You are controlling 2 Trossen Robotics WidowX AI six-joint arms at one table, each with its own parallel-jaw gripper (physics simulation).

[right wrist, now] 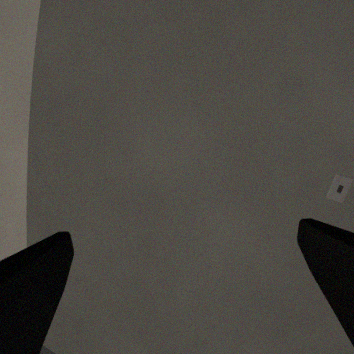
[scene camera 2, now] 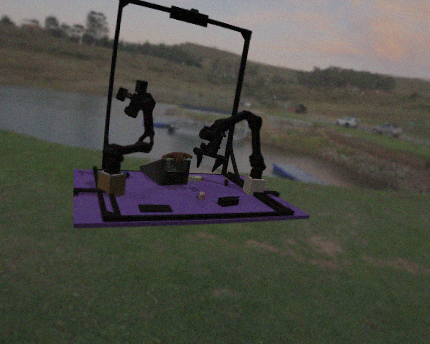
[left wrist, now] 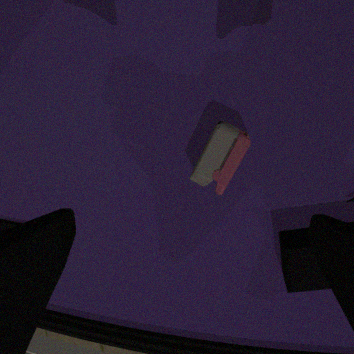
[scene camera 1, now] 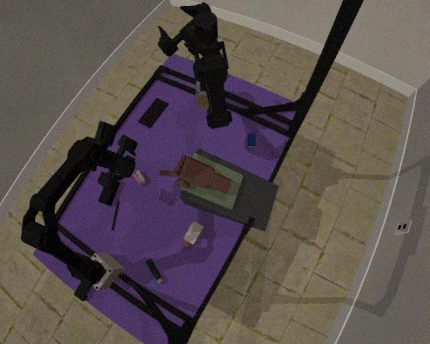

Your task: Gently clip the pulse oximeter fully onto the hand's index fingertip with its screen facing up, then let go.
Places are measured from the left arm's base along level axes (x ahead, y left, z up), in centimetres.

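Where they show: left gripper, fingertip midpoint: [scene camera 2: 204, 170] [left wrist: 194, 223]; right gripper, fingertip midpoint: [right wrist: 186, 236] [scene camera 2: 133, 99] [scene camera 1: 169, 17]; left arm's base at its link origin: [scene camera 2: 255, 177] [scene camera 1: 96, 271]; right arm's base at its link origin: [scene camera 2: 112, 172] [scene camera 1: 207, 84].
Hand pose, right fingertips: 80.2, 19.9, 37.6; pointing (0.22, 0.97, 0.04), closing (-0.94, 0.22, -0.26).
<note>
Things, the pixels of their centre, and the offset from my right fingertips, as dx, dy, dz. "spot": a spot on its surface instead.
- pulse oximeter at the middle of its body: [left wrist: 220, 156] [scene camera 1: 139, 177] [scene camera 2: 202, 195] -42.2, -5.9, -46.5
- black box at the middle of its body: [left wrist: 340, 254] [scene camera 1: 109, 191] [scene camera 2: 228, 201] -55.3, +1.3, -46.4
- thin dark stick at the middle of its body: [scene camera 1: 115, 214] -60.6, -7.1, -47.7
- dark flat slab at the middle of its body: [scene camera 2: 155, 208] [scene camera 1: 153, 112] -14.6, +11.4, -47.7
- blue block at the middle of its body: [scene camera 1: 251, 140] -1.1, -34.6, -46.5
- white box at the middle of its body: [scene camera 1: 192, 235] [scene camera 2: 196, 178] -47.3, -38.6, -46.7
- dark cylinder at the middle of its body: [scene camera 1: 154, 271] -67.5, -35.3, -46.8
- hand's wedge at a spot on its surface: [scene camera 1: 260, 200] spot: -21.5, -52.0, -43.4
The pulse oximeter [scene camera 1: 139, 177] [scene camera 2: 201, 195] [left wrist: 220, 155], a pale grey half beside a pink half, lies on its side on the purple mat. The brown hand [scene camera 1: 200, 172] [scene camera 2: 176, 155] rests on a green pad over a dark wedge; one finger [scene camera 1: 169, 173] sticks out toward the oximeter side. My left gripper [scene camera 1: 119, 164] [scene camera 2: 208, 167] [left wrist: 194, 223] is open and empty, pointing down above the mat near the oximeter, which shows ahead of its fingertips in the left wrist view. My right gripper [scene camera 1: 172, 18] [right wrist: 186, 236] is open and empty, raised far from the hand. The oximeter's screen cannot be made out.
A black box [scene camera 1: 106, 195] [scene camera 2: 228, 201] [left wrist: 302, 262] lies close to the left gripper, with a thin dark stick [scene camera 1: 116, 216] near it. A dark flat slab [scene camera 1: 153, 112], a blue block [scene camera 1: 251, 140], a white box [scene camera 1: 194, 232] and a dark cylinder [scene camera 1: 154, 269] lie around the hand's wedge [scene camera 1: 260, 200].
</note>
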